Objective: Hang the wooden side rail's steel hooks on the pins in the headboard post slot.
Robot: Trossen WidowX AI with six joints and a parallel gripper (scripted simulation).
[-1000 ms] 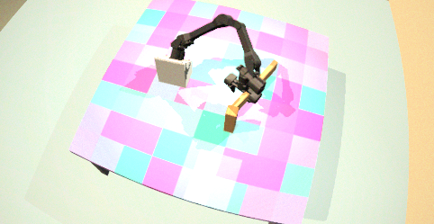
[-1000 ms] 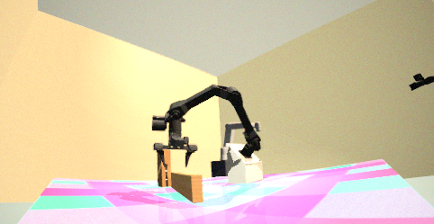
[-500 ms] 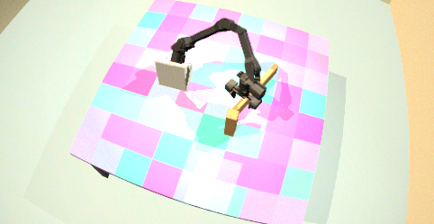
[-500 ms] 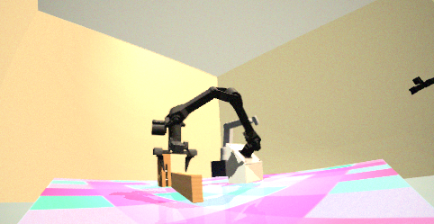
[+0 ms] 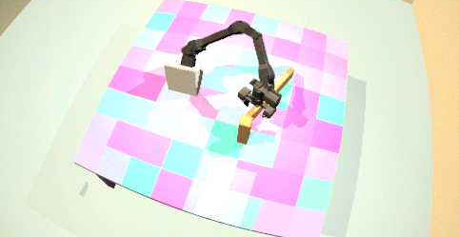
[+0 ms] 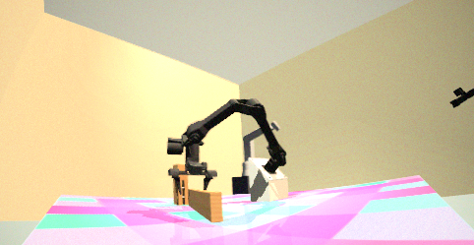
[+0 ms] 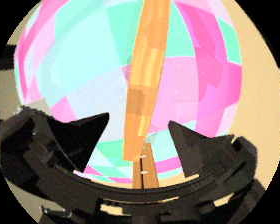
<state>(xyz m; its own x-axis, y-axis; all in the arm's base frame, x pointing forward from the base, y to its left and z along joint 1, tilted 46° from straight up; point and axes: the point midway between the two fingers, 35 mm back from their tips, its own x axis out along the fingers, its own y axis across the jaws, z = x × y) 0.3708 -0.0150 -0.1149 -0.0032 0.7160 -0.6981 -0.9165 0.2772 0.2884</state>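
Right now my gripper tip is 130 mm to the left of the headboard post, 40 mm below it and 20 mm past it.
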